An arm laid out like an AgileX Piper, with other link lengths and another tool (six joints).
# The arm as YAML. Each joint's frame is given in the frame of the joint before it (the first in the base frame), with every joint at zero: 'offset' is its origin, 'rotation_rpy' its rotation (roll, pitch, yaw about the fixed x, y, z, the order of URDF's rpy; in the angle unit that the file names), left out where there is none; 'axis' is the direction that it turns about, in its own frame. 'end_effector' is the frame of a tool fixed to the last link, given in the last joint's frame.
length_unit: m
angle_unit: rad
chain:
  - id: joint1
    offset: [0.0, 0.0, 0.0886]
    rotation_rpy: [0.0, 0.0, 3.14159]
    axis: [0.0, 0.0, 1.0]
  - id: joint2
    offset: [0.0, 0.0, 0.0]
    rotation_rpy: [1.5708, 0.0, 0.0]
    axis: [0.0, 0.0, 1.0]
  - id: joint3
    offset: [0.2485, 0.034, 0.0]
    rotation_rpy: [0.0, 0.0, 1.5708]
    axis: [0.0, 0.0, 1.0]
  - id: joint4
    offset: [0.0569, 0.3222, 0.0]
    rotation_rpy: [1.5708, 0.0, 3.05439]
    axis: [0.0, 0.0, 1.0]
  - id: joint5
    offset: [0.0, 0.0, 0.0]
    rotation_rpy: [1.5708, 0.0, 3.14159]
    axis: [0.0, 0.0, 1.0]
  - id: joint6
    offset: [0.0, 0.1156, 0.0]
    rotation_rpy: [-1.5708, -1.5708, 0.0]
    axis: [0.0, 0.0, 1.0]
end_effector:
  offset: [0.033, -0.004, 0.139]
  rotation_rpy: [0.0, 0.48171, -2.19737]
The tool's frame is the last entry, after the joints.
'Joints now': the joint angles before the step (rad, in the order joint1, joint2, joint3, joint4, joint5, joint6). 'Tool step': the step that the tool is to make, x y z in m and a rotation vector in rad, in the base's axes. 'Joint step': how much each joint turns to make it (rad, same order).
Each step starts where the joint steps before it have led.
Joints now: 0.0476 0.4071 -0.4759 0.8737 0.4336 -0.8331
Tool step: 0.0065 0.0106 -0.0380 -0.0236 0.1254 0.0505
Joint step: -0.0004 0.0973 -0.0096 -0.0036 0.0652 -0.0092
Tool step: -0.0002 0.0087 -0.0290 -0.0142 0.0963 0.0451
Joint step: 0.0000 0.0685 -0.0040 -0.0003 0.0556 -0.0089
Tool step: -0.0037 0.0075 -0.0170 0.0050 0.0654 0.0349
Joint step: 0.0003 0.0390 -0.0005 0.0104 0.0437 -0.0034
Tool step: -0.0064 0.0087 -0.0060 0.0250 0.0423 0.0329
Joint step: 0.0009 0.0154 -0.0001 0.0266 0.0419 -0.0012
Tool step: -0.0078 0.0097 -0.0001 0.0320 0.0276 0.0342
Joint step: 0.0038 0.0031 0.0003 0.0335 0.0392 -0.0022
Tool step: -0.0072 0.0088 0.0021 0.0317 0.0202 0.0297
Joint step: 0.0052 -0.0004 0.0002 0.0313 0.0322 0.0002
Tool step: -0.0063 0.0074 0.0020 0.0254 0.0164 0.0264
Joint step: 0.0052 0.0003 -0.0003 0.0253 0.0270 -0.0002
